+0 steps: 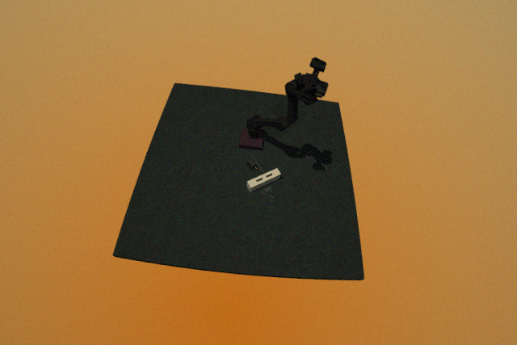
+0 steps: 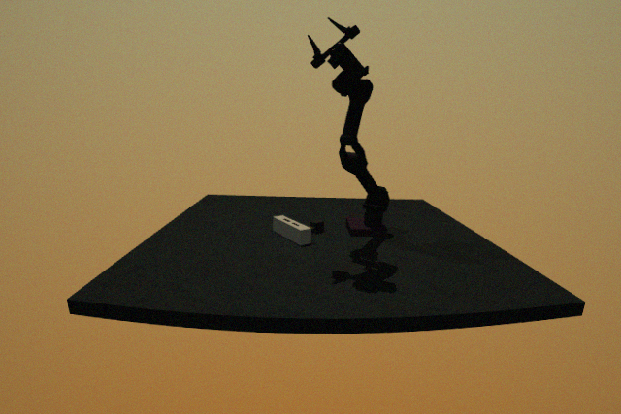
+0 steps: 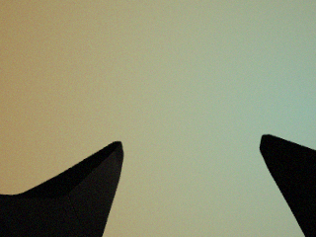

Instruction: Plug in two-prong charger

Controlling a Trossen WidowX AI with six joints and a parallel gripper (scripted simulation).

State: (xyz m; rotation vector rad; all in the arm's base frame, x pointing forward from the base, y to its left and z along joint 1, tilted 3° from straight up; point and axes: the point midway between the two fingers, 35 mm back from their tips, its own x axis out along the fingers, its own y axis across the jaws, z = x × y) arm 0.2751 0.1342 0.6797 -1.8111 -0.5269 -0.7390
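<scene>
My gripper tip is now 50 mm past the dark two-prong charger, 190 mm to the left of it and 710 mm above it.
</scene>
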